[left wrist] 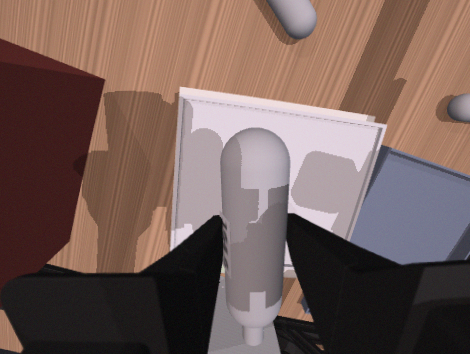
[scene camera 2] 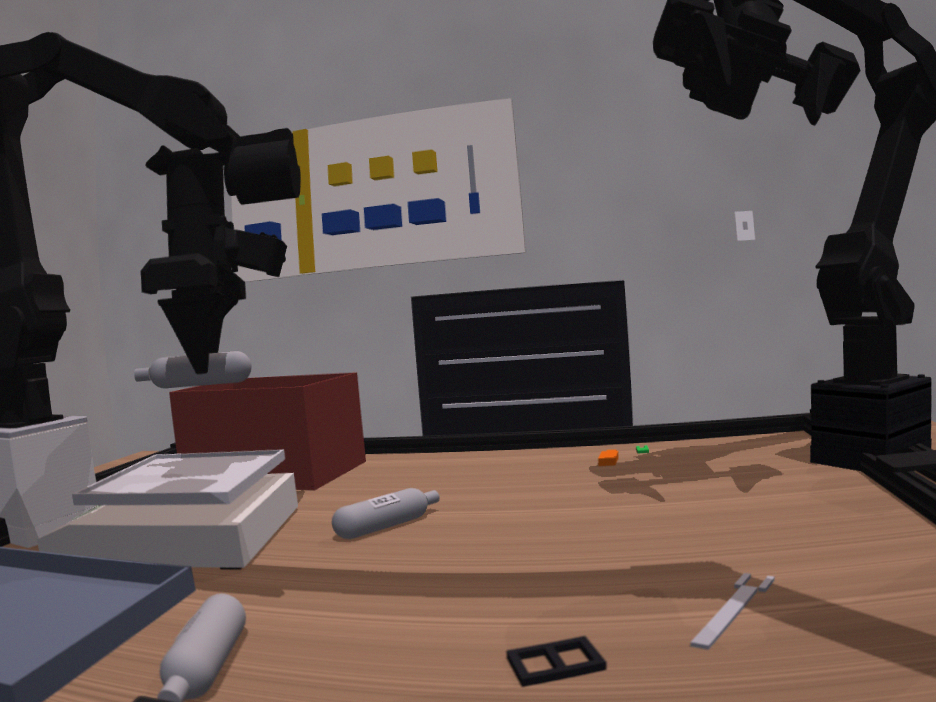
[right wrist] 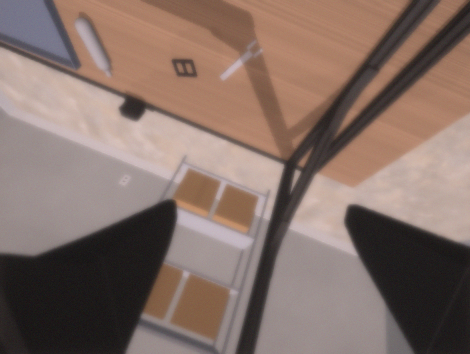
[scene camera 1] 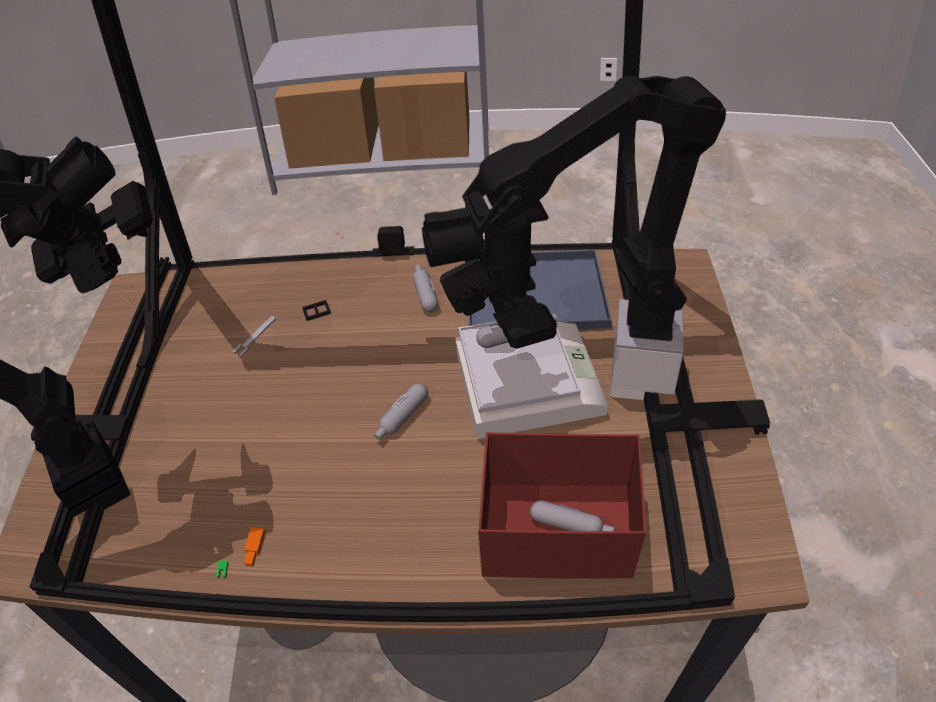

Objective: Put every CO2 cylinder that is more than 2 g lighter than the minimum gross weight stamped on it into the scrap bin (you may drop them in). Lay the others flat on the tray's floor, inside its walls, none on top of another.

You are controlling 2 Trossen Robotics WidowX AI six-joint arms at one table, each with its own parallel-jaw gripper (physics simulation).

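Places are measured from the left arm's base along level axes (x ahead, y left, z up), in millimetres.
Pixels of known places: left gripper, between the fingertips: (left wrist: pixel 253 222) (scene camera 2: pixel 205 373) (scene camera 1: pixel 507 333); right gripper, between the fingertips: (scene camera 2: pixel 772 106) (right wrist: pixel 261 210) (scene camera 1: pixel 123 246); left arm's base, origin of its link: (scene camera 2: pixel 24 422) (scene camera 1: pixel 650 324); right arm's base, origin of its link: (scene camera 2: pixel 871 380) (scene camera 1: pixel 73 455).
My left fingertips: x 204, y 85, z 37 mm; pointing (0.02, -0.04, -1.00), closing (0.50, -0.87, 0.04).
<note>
Ahead of a thing's pixels: the offset from my left fingertips to its middle.
My left gripper (scene camera 2: pixel 201 366) (left wrist: pixel 253 222) is shut on a grey CO2 cylinder @[11 mm back, 6 mm right, 4 mm up] (scene camera 1: pixel 489 337) (scene camera 2: pixel 234 366) (left wrist: pixel 257 165) and holds it level above the scale's white pan @[8 mm back, 37 mm right, 94 mm down] (scene camera 1: pixel 521 385) (scene camera 2: pixel 249 464) (left wrist: pixel 200 112). A second cylinder @[157 mm ahead, 50 mm left, 138 mm down] (scene camera 1: pixel 402 410) (scene camera 2: pixel 381 512) (left wrist: pixel 295 17), stamped 162.1 in scene camera 2, lies on the table beside the scale. A third @[184 mm ahead, 233 mm right, 138 mm down] (scene camera 1: pixel 425 289) (scene camera 2: pixel 204 646) (left wrist: pixel 461 107) (right wrist: pixel 92 44) lies near the blue-grey tray @[10 mm back, 257 mm right, 143 mm down] (scene camera 1: pixel 593 290) (scene camera 2: pixel 68 657) (left wrist: pixel 415 200) (right wrist: pixel 45 30). Another cylinder @[117 mm back, 208 mm left, 133 mm down] (scene camera 1: pixel 563 516) lies in the red scrap bin @[101 mm back, 215 mm left, 93 mm down] (scene camera 1: pixel 559 555) (scene camera 2: pixel 241 423) (left wrist: pixel 40 165). My right gripper (right wrist: pixel 261 210) is open and empty, raised off the table.
A fork-like grey tool @[463 mm ahead, 91 mm right, 151 mm down] (scene camera 1: pixel 257 333) (scene camera 2: pixel 725 615) (right wrist: pixel 240 62) and a black two-window frame @[370 mm ahead, 165 mm right, 150 mm down] (scene camera 1: pixel 316 309) (scene camera 2: pixel 555 660) (right wrist: pixel 184 68) lie on the table. An orange piece @[312 mm ahead, 317 mm left, 148 mm down] (scene camera 1: pixel 254 544) (scene camera 2: pixel 607 457) and a green clip @[347 mm ahead, 362 mm left, 151 mm down] (scene camera 1: pixel 222 568) (scene camera 2: pixel 641 449) lie near the front edge. Black rails border the table.
</note>
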